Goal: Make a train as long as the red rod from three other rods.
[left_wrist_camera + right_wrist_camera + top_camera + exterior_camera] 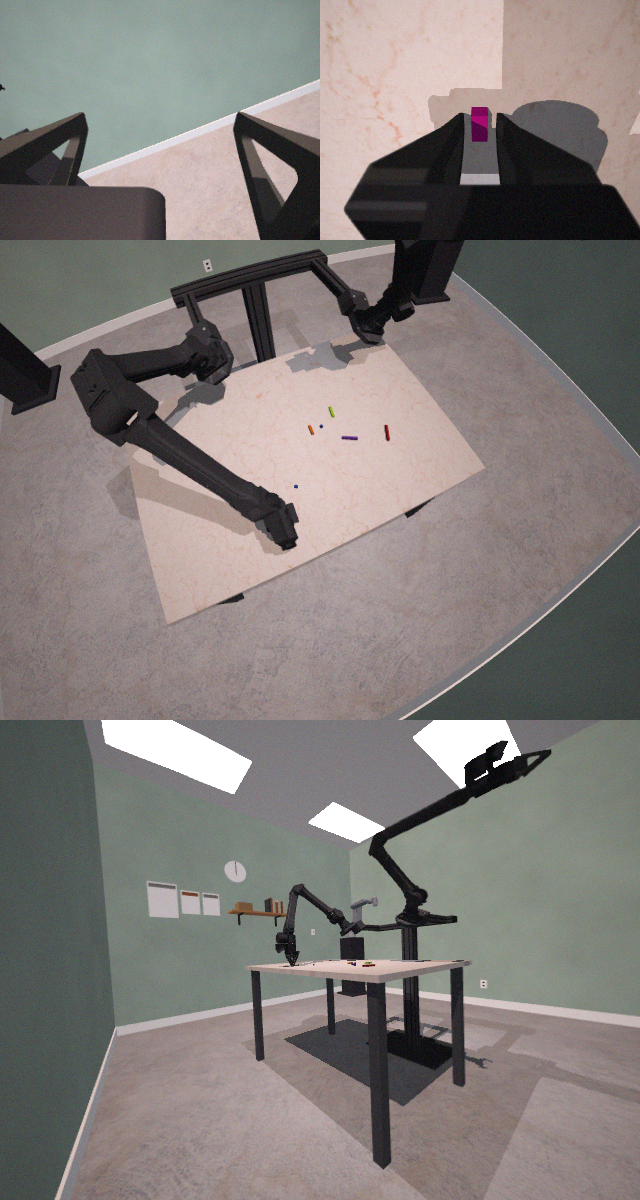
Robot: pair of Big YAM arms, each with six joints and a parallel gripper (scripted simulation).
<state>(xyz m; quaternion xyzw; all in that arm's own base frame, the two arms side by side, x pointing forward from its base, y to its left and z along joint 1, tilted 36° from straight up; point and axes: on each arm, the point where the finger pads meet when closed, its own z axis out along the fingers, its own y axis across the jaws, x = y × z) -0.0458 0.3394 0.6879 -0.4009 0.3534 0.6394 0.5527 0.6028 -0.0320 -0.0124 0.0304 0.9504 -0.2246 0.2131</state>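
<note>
Now: the magenta rod right at my right hand. Round my right hand: purple rod (34 cm to the left, 24 cm behind); orange rod (32 cm behind, 21 cm to the left); lime rod (38 cm behind, 32 cm to the left).
</note>
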